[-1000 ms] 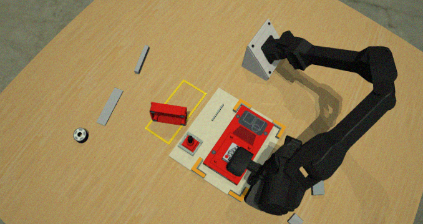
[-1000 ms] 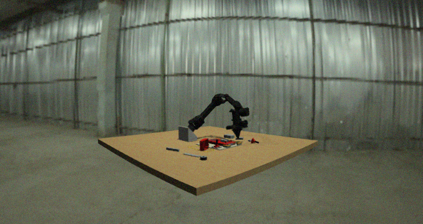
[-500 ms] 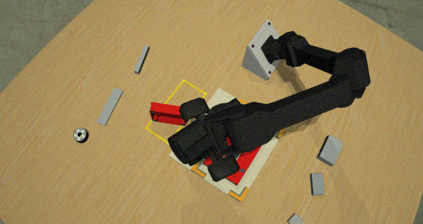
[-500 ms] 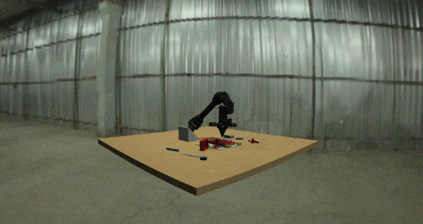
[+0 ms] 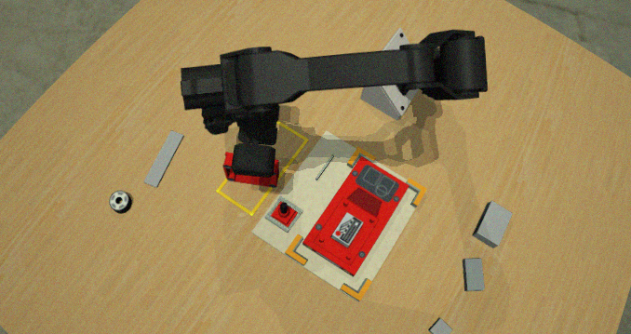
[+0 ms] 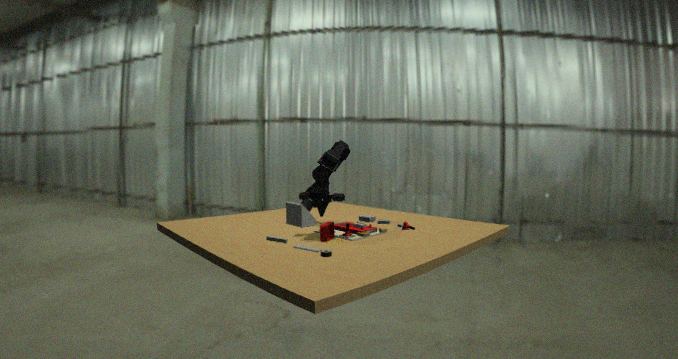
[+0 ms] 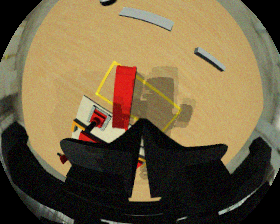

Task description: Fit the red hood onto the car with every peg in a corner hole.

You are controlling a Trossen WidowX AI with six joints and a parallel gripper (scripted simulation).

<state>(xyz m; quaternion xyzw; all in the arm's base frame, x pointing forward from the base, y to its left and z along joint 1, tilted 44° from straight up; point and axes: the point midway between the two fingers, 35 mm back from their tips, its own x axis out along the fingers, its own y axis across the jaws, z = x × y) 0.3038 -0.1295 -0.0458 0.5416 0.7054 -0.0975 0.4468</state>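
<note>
Right now the red hood is 30 mm ahead of my gripper tip and 60 mm below it. The rest, counted from my gripper tip: grey engine block (20 mm ahead, 210 mm to the left, 70 mm below).
</note>
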